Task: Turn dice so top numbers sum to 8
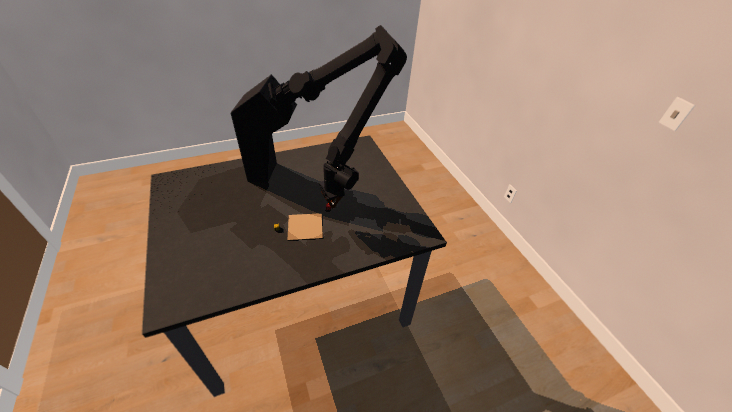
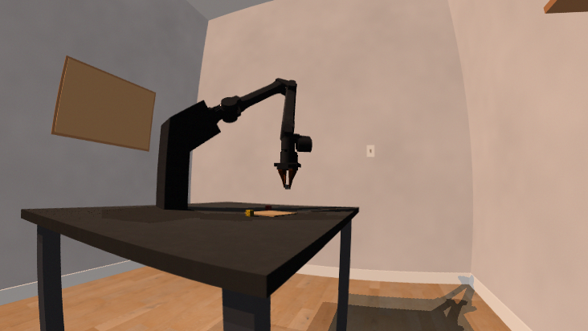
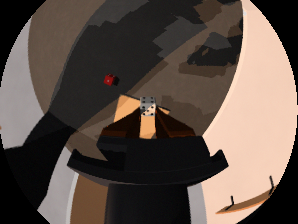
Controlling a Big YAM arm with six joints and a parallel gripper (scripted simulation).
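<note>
Right now the red die is 100 mm below my hand and 90 mm behind it. From my hand the other things lie so: yellow die 230 mm to the right, 100 mm below, 20 mm behind; tan mat 120 mm to the right, 110 mm below; white die 10 mm to the left.
</note>
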